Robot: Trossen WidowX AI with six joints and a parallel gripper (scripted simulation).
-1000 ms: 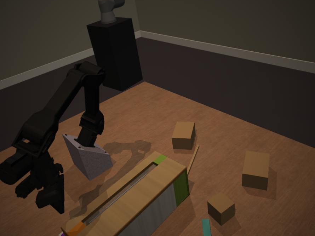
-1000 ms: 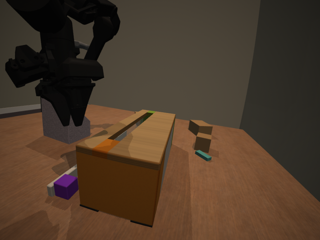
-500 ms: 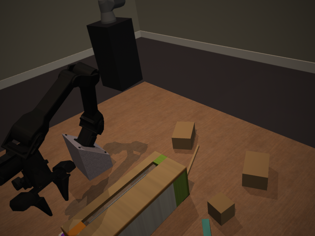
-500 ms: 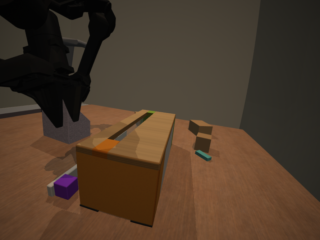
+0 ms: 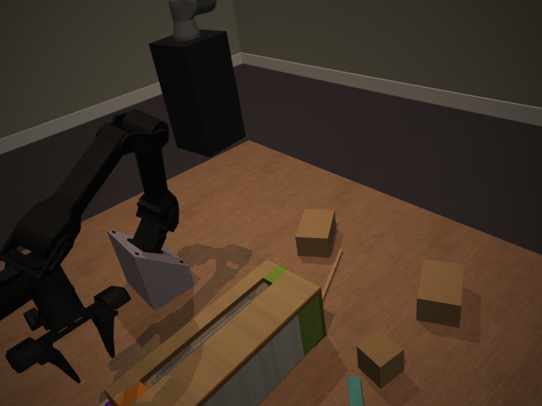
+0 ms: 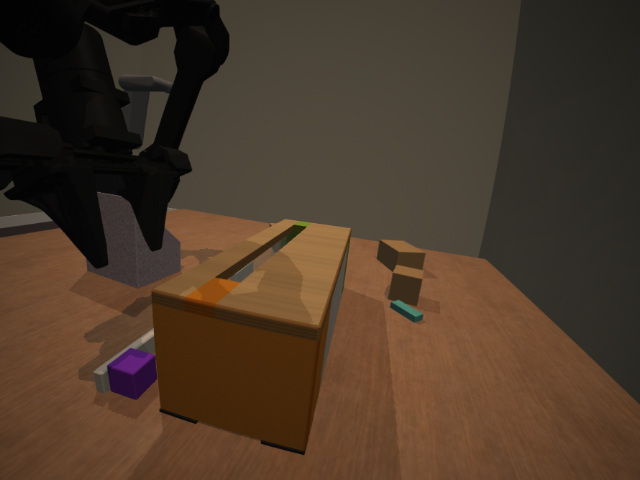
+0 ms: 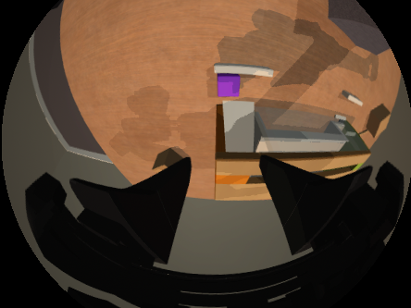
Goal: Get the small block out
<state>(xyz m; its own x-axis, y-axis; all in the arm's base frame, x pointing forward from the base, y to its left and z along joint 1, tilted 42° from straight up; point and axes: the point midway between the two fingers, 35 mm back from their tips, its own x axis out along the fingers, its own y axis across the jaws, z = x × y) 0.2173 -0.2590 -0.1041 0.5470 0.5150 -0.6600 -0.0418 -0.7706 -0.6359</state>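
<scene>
The purple block is 13 cm below my gripper tip, 2 cm behind it and 1 cm to the left of it. The rest, counted from my gripper tip: thin stick: 51 cm to the left, 15 cm below, 10 cm ahead; then teal strip: 31 cm ahead, 28 cm to the left, 14 cm below; then wooden-topped box: 18 cm to the left, 9 cm below, 7 cm ahead.
</scene>
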